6 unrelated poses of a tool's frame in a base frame.
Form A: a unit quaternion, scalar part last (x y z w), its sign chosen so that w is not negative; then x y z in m.
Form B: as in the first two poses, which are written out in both.
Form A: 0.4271 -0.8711 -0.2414 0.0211 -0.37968 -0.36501 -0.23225
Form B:
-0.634 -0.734 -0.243 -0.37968
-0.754 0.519 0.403 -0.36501
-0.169 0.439 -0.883 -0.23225
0 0 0 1

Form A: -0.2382 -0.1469 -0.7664 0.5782 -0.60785 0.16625 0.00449
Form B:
-0.218 0.956 0.195 -0.60785
-0.816 -0.288 0.501 0.16625
0.535 -0.050 0.843 0.00449
0 0 0 1

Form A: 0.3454 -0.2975 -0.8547 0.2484 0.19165 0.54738 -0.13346
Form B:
-0.638 0.219 -0.738 0.19165
-0.630 -0.700 0.337 0.54738
-0.443 0.680 0.584 -0.13346
0 0 0 1

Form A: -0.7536 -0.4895 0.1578 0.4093 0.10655 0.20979 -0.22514
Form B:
0.471 0.609 -0.639 0.10655
0.867 -0.186 0.462 0.20979
0.163 -0.771 -0.615 -0.22514
0 0 0 1

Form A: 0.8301 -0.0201 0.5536 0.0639 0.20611 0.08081 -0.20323
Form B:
0.386 -0.104 0.916 0.20611
0.037 -0.991 -0.128 0.08081
0.922 0.084 -0.379 -0.20323
0 0 0 1

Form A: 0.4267 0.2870 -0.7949 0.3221 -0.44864 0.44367 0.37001
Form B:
-0.428 0.757 -0.493 -0.44864
-0.267 -0.628 -0.731 0.44367
-0.863 -0.181 0.471 0.37001
0 0 0 1

